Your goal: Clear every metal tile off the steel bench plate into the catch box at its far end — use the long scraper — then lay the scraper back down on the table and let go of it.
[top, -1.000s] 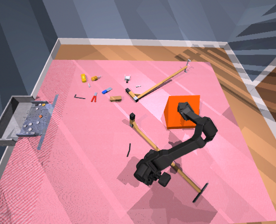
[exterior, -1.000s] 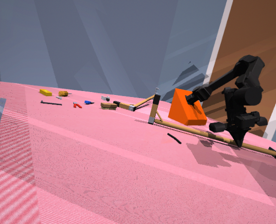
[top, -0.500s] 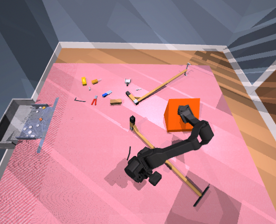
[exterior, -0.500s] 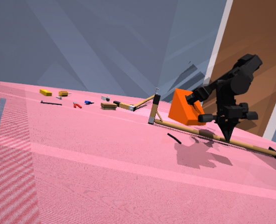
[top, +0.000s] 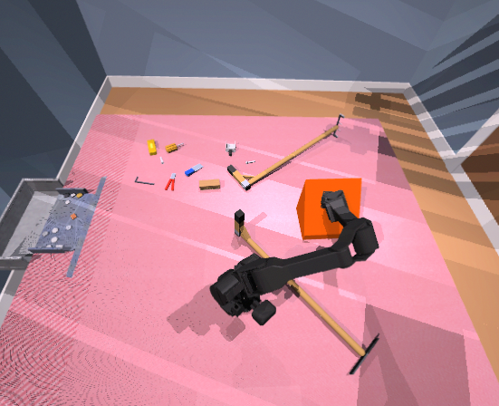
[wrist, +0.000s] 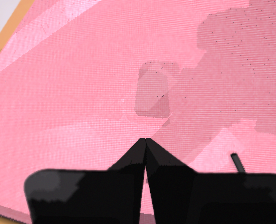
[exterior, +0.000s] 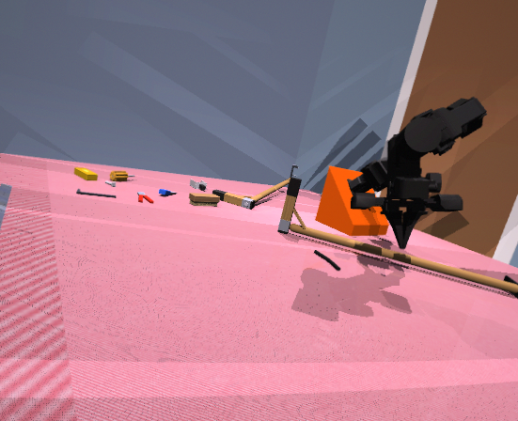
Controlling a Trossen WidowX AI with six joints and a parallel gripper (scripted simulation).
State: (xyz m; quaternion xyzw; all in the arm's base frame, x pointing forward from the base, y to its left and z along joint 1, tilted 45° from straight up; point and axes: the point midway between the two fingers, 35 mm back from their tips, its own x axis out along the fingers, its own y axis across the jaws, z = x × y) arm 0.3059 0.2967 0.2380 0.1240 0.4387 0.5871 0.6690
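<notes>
Now: the black strip 130 mm to the right of my gripper tip, 80 mm below it and 40 mm ahead of it. From my gripper tip the other things lie so: wooden block: 530 mm to the right, 160 mm ahead, 70 mm below; then long scraper: 170 mm behind, 110 mm to the right, 20 mm below; then blue tool: 620 mm to the right, 240 mm ahead, 80 mm below.
</notes>
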